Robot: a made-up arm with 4 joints.
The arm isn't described. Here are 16 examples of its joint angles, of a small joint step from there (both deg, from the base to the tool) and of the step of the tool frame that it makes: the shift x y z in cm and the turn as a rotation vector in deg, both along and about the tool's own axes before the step.
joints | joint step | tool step
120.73 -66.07 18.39 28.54 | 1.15 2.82 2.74 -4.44 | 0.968 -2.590 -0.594 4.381 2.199 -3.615
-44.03 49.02 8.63 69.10 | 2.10 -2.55 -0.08 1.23 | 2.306 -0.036 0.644 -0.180 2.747 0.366
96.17 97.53 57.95 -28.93 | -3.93 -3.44 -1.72 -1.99 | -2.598 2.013 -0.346 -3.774 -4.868 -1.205
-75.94 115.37 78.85 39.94 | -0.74 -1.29 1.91 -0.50 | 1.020 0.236 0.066 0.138 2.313 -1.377
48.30 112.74 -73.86 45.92 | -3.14 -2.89 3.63 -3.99 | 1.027 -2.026 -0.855 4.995 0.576 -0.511
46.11 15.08 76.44 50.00 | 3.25 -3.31 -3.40 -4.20 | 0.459 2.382 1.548 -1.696 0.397 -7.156
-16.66 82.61 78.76 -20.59 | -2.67 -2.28 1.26 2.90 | -0.502 1.175 -0.403 -3.527 -0.990 2.082
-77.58 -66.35 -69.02 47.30 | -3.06 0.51 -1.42 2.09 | 0.498 2.142 1.427 -3.782 0.282 2.152
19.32 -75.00 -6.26 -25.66 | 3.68 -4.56 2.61 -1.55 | 0.998 1.985 -0.288 -2.622 1.515 3.332
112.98 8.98 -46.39 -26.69 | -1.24 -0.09 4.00 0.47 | 0.804 0.232 0.203 -1.102 2.527 0.625
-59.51 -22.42 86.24 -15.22 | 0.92 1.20 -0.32 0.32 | 0.547 -0.409 0.444 0.029 0.850 1.523
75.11 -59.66 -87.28 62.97 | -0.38 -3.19 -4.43 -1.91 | -0.259 2.380 0.648 -4.290 -3.334 1.118
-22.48 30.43 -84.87 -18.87 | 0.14 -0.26 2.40 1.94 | 1.154 0.187 -0.109 -0.750 2.346 2.198
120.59 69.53 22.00 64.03 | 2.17 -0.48 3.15 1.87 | 1.170 -1.697 -0.267 3.452 1.779 -0.107
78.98 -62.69 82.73 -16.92 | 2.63 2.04 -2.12 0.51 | 0.389 -0.755 0.923 -0.581 -0.519 3.647
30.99 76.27 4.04 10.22 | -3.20 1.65 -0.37 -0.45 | -0.826 -1.858 -0.360 1.834 -1.173 2.057
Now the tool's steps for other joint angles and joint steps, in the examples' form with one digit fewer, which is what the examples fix.
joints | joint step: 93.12 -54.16 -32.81 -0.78 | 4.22 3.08 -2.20 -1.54
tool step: 1.79 -3.62 -1.43 4.53 1.28 -2.62
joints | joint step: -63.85 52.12 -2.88 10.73 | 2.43 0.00 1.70 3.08
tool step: 2.23 -0.18 0.07 0.09 3.30 1.30
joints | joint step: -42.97 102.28 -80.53 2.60 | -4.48 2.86 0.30 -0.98
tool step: 0.51 -3.37 -0.65 3.80 1.59 -3.50
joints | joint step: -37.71 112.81 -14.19 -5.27 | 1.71 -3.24 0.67 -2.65
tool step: -0.83 2.95 0.13 -2.95 -0.91 -2.29
